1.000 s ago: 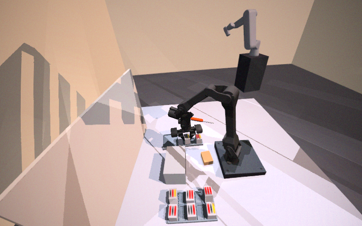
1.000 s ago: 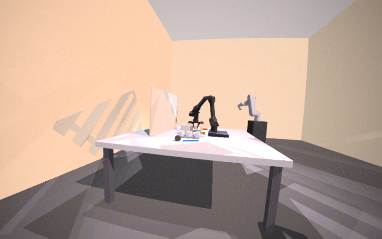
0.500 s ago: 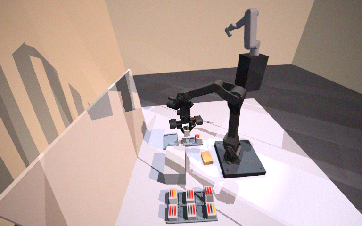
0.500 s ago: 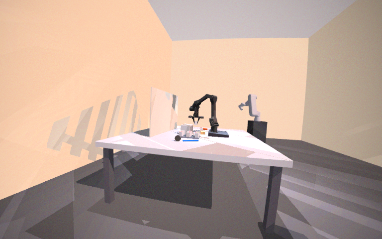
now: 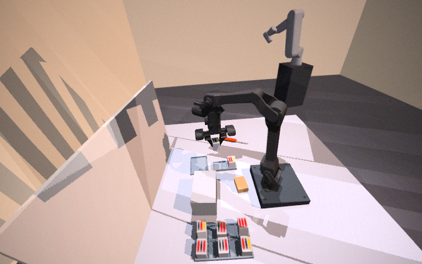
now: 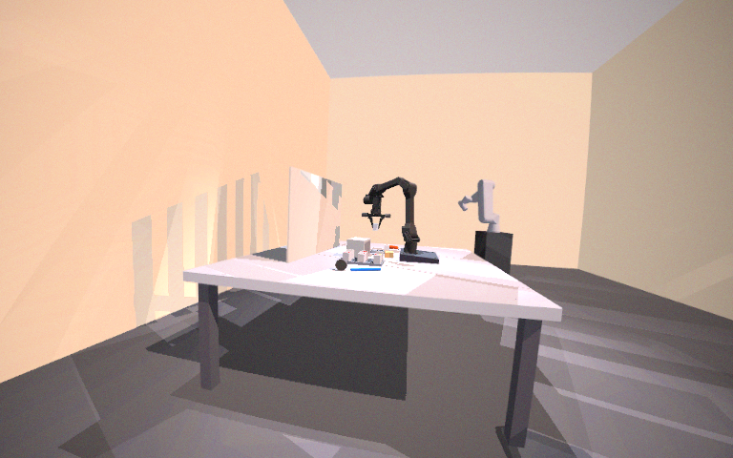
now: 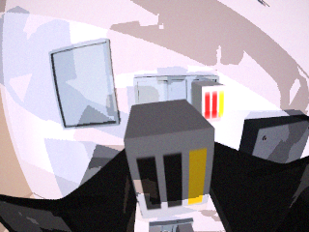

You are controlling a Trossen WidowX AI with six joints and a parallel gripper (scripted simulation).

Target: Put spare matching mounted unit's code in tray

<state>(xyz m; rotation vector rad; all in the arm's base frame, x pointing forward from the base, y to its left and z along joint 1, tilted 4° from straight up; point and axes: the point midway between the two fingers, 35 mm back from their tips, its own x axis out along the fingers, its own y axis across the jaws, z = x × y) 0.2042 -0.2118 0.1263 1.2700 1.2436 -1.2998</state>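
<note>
The grey tray is 10 cm ahead of my gripper tip, 4 cm to the right of it and 15 cm below it. Round my gripper tip: tan block: 8 cm behind, 15 cm to the left, 14 cm below; blue pen: 5 cm ahead, 54 cm to the left, 15 cm below.
</note>
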